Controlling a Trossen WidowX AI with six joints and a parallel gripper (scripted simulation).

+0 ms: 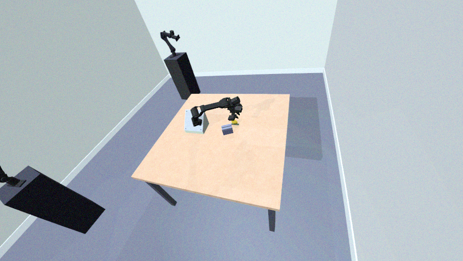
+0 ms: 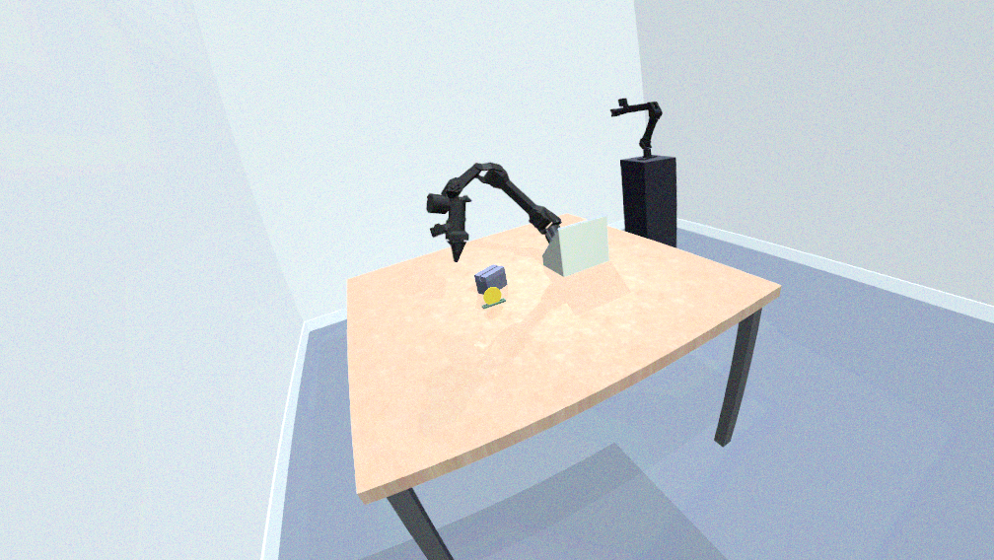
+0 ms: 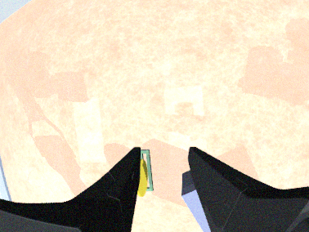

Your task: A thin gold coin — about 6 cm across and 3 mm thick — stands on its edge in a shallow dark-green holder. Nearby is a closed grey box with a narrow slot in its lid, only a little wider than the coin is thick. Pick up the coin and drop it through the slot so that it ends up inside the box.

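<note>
Now: gripper tip 13 cm above the gold coin, 9 cm past it and 5 cm to the right of it.
</note>
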